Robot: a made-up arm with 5 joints.
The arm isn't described. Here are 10 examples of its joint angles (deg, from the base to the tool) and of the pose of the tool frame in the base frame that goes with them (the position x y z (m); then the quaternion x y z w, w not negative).
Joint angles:
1: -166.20 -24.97 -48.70 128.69 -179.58
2: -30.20 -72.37 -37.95 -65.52 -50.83
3: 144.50 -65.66 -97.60 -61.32 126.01
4: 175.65 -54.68 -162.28 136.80 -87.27
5: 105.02 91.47 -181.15 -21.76 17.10
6: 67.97 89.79 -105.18 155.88 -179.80
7: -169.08 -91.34 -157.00 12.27 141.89
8: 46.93 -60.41 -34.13 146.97 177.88
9: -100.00 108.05 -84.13 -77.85 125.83
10: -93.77 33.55 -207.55 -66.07 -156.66
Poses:
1: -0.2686 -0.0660 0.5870 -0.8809 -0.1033 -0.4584 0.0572
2: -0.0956 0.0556 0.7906 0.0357 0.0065 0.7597 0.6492
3: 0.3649 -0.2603 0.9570 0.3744 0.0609 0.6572 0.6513
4: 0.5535 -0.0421 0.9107 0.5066 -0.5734 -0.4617 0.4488
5: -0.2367 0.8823 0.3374 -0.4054 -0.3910 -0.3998 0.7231
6: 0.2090 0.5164 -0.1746 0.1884 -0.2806 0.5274 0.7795
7: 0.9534 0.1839 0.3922 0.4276 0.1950 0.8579 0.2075
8: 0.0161 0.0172 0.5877 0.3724 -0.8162 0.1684 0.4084
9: -0.0736 -0.4173 -0.3729 0.3470 0.8209 -0.4420 0.1013
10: -0.0115 -0.1751 0.9942 -0.4270 -0.2611 -0.4992 0.7073
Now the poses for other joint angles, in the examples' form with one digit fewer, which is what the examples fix.
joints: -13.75 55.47 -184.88 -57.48 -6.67
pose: 0.594 -0.145 0.848 -0.060 0.004 0.982 0.177
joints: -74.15 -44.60 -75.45 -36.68 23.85
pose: 0.007 -0.024 1.025 0.132 -0.152 0.887 0.416
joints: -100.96 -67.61 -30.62 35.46 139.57
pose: -0.019 -0.100 0.681 0.430 0.737 -0.492 0.172
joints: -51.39 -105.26 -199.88 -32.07 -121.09
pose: -0.448 0.561 -0.185 -0.804 -0.560 0.013 0.197
